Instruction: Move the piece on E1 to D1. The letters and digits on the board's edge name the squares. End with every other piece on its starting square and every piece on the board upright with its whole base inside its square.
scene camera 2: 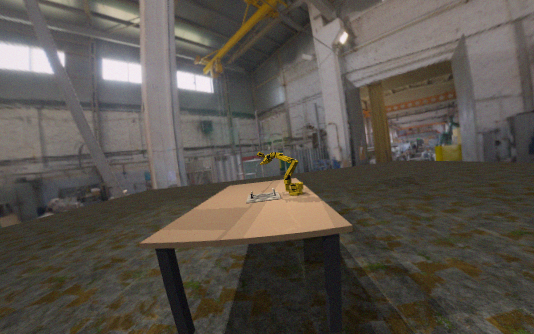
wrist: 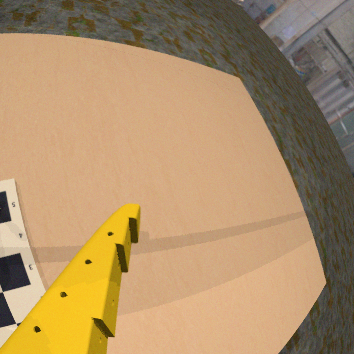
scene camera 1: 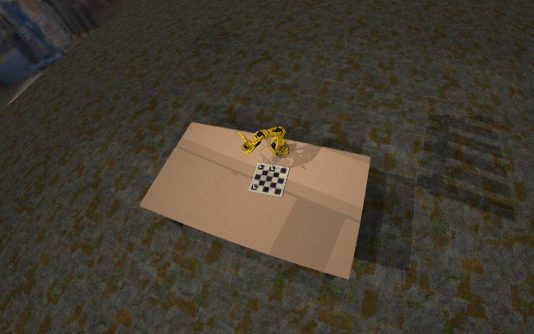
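Seen in the pictures: end effector, tool point: (scene camera 2: 260, 164) (wrist: 138, 218) (scene camera 1: 240, 155); arm's base, origin of the base link: (scene camera 2: 293, 194) (scene camera 1: 279, 154).
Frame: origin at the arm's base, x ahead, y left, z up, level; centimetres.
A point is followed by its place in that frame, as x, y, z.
The chessboard (scene camera 1: 254, 177) {22.1, -10.1, 0.6} (scene camera 2: 264, 201) {19.2, 9.8, 0.2} (wrist: 24, 252) {23.1, -10.4, 0.6} lies on the table. By the digits in the wrist view and the standing pieces, the E1 piece (scene camera 1: 261, 167) {13.9, -8.2, 0.9} is at the back left corner in scene camera 1. D1, the square to its right, shows no piece. A light piece (scene camera 1: 272, 169) {13.5, -0.6, 1.0} stands further along that row. A dark piece (scene camera 1: 254, 187) {29.3, -7.0, 1.6} (scene camera 2: 252, 195) {28.8, -6.7, 0.8} stands at the front left corner. My gripper (scene camera 1: 241, 144) (scene camera 2: 259, 159) {21.0, -14.7, 22.4} is open and empty, high and to the left of the board; one notched jaw shows in the wrist view.
The wooden table (scene camera 1: 210, 190) {39.0, -35.2, 0.0} (scene camera 2: 200, 225) {46.5, 43.6, 0.0} (wrist: 165, 125) {40.5, -37.9, 0.0} carries the board and the arm. The arm's yellow base (scene camera 1: 280, 149) {-0.1, 0.9, 5.4} (scene camera 2: 295, 188) {-1.7, 2.0, 4.0} stands behind the board near the back edge. Shadow bands cross the table top.
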